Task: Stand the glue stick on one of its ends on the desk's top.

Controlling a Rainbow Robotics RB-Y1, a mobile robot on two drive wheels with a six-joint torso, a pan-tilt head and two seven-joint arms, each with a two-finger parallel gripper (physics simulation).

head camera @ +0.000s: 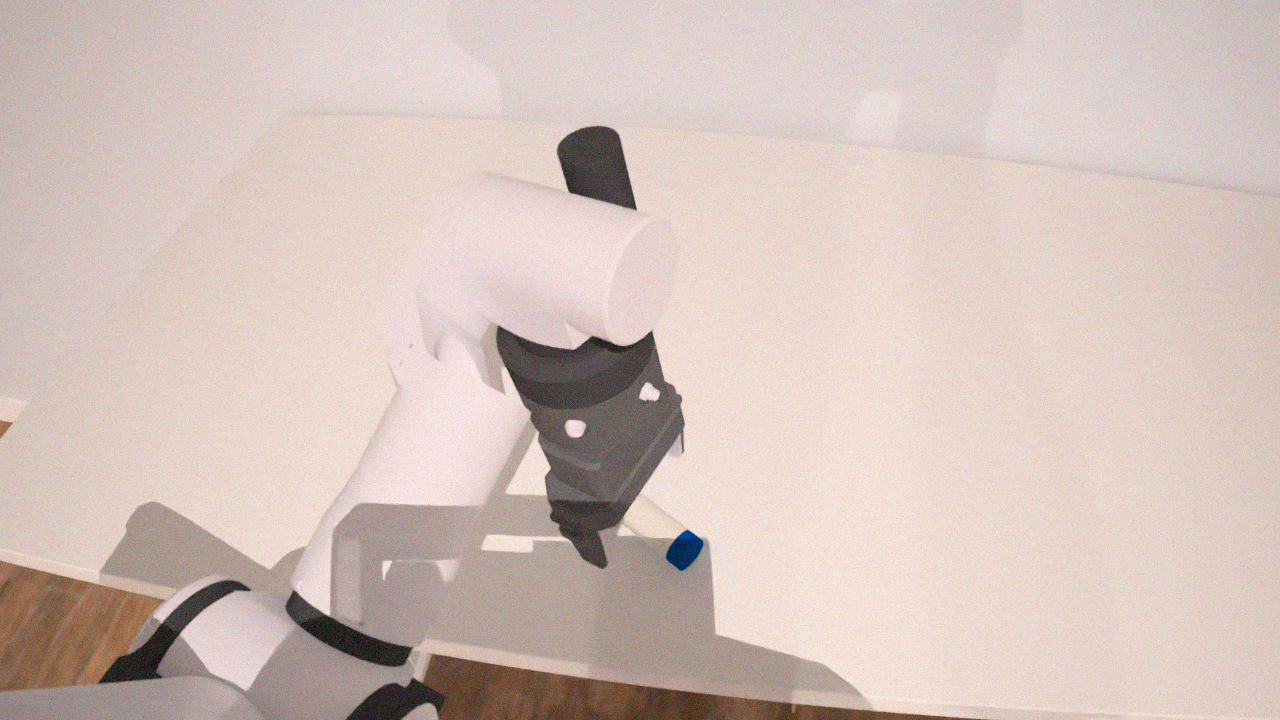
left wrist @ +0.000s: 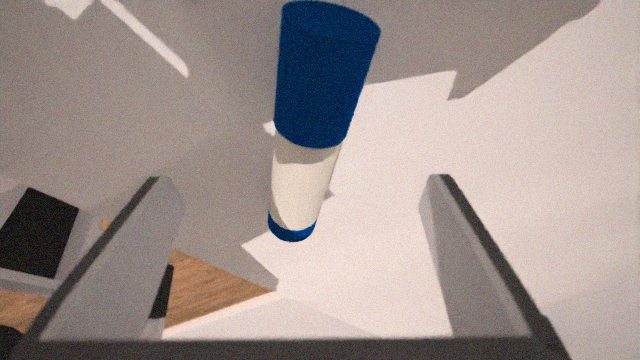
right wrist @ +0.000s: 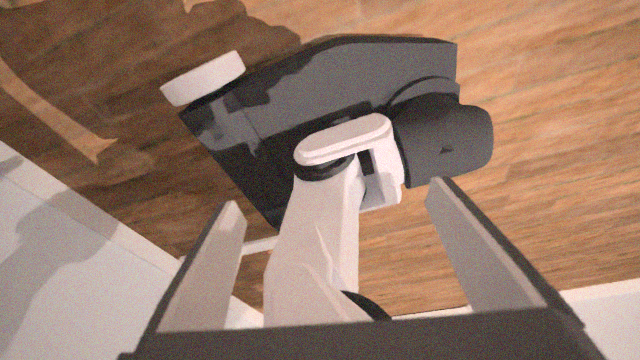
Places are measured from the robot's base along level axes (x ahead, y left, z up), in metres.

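Pixels of known places: left gripper, fingertip midpoint: (head camera: 635, 503) (left wrist: 301, 191); right gripper, fingertip midpoint: (right wrist: 331, 201).
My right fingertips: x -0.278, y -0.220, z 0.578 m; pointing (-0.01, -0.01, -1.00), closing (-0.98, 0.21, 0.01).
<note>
Behind a point stands the place of what it marks.
The glue stick (head camera: 657, 517) {x 0.223, y 0.037, z 0.980 m} (left wrist: 307, 170) {x 0.236, y 0.058, z 0.981 m} lies on its side on the desk's top (head camera: 984, 402) {x 0.398, y -0.256, z 0.952 m} (left wrist: 550, 175) {x 0.373, y -0.092, z 0.952 m}. In the head view its blue end points to the lower right, and its other end is hidden behind the left gripper. In the left wrist view its large blue cap is at the top, and its cream body and thin blue base reach down between the finger lines. My left gripper (head camera: 637, 505) {x 0.230, y 0.054, z 0.986 m} (left wrist: 301, 191) {x 0.230, y 0.054, z 0.986 m} is open above the stick, with neither finger seen touching it. My right gripper (right wrist: 331, 201) {x -0.278, y -0.220, z 0.578 m} is open and empty, away from the stick.
The desk's near edge (head camera: 572, 667) {x 0.111, y 0.086, z 0.944 m} runs along the bottom of the head view, with wooden floor (head camera: 53, 617) {x 0.439, y 1.377, z 0.001 m} below. A pale wall (head camera: 760, 71) {x 0.895, y -0.036, z 1.035 m} stands behind the desk. The robot's dark base (right wrist: 350, 75) {x -0.334, y -0.163, z 0.170 m} shows in the right wrist view. Arm shadows cross the desk around the stick.
</note>
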